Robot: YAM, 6 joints.
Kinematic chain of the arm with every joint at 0, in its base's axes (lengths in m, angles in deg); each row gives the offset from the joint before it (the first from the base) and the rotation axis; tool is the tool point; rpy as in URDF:
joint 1: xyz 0 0 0.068 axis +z
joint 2: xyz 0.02 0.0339 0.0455 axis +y
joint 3: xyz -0.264 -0.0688 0 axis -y
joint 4: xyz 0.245 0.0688 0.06 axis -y
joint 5: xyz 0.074 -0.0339 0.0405 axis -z
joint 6: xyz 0.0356 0 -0.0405 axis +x
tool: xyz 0 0 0 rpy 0 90 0
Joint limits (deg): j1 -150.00..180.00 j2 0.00..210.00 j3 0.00..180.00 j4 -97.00..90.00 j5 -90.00..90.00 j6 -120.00..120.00
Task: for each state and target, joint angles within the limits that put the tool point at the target. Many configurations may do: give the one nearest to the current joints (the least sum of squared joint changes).
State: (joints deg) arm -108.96 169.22 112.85 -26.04 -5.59 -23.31
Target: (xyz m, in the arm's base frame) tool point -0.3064 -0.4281 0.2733
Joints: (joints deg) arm -125.91 129.95 121.93 -30.25 -4.77 -23.31
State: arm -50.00 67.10 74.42 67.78 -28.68 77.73
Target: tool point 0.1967 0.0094 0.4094
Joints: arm -3.73 58.37 42.42 68.39 -38.55 77.73
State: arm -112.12 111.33 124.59 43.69 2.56 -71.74
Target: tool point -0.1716 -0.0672 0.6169
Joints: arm -150.00 76.41 100.09 51.94 50.84 -71.74
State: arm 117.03 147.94 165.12 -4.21 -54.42 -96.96
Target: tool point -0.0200 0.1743 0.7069
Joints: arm 88.61 110.11 178.90 3.60 -42.91 -96.96
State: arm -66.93 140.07 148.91 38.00 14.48 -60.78
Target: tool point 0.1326 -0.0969 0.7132
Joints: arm -34.64 107.59 165.65 39.46 7.02 -60.78
